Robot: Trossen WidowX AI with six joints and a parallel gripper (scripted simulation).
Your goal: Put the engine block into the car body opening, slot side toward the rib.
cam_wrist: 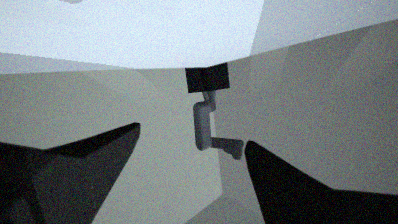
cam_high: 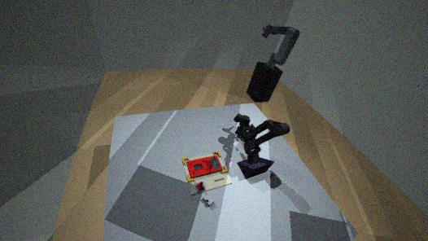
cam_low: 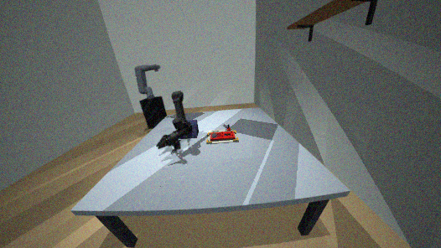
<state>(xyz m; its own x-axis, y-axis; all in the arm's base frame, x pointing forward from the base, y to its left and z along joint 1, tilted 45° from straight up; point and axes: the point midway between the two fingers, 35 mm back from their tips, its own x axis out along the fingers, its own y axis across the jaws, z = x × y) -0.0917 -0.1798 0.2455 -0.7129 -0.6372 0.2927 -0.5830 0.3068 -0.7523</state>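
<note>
The engine block is 46 cm ahead of my gripper tip, 45 cm to the left of it and 9 cm below it.
</note>
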